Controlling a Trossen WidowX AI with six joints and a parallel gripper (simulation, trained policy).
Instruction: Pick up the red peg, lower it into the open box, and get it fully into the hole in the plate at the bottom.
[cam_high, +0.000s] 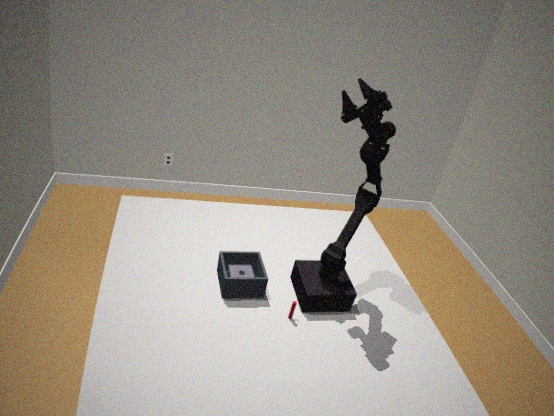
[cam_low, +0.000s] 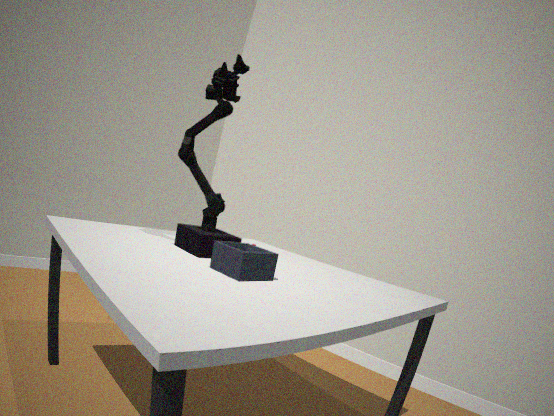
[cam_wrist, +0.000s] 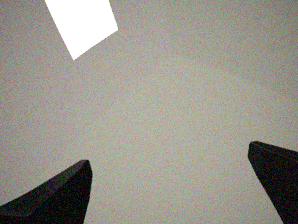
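The red peg lies 70 mm ahead of my gripper tip, 250 mm to the left of it and 760 mm below it. Round my gripper tip: dark grey box 250 mm ahead, 80 mm to the left, 770 mm below; then plate 250 mm ahead, 80 mm to the left, 750 mm below.
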